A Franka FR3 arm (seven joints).
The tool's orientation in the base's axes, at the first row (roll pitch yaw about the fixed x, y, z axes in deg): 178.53 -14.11 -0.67
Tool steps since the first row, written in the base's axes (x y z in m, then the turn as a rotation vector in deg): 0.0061 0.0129 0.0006 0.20 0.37 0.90; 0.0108 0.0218 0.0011 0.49 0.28 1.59; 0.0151 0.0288 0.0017 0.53 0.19 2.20; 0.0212 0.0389 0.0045 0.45 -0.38 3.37; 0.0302 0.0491 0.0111 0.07 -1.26 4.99; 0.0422 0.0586 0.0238 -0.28 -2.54 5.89; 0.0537 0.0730 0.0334 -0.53 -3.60 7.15; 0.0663 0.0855 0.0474 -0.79 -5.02 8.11; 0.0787 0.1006 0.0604 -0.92 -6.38 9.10; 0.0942 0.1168 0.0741 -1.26 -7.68 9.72
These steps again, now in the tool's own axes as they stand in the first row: 0.0059 -0.0130 0.0005 0.41 -0.35 -0.83; 0.0105 -0.0220 0.0009 0.86 -0.25 -1.43; 0.0147 -0.0290 0.0012 1.05 -0.14 -2.01; 0.0212 -0.0392 -0.0003 1.26 0.46 -3.15; 0.0314 -0.0493 -0.0048 1.30 1.38 -4.78; 0.0461 -0.0587 -0.0145 1.19 2.69 -5.71; 0.0594 -0.0731 -0.0214 1.27 3.79 -6.96; 0.0749 -0.0855 -0.0323 1.27 5.23 -7.91; 0.0899 -0.1005 -0.0423 1.40 6.62 -8.86; 0.1081 -0.1166 -0.0522 1.23 7.94 -9.51
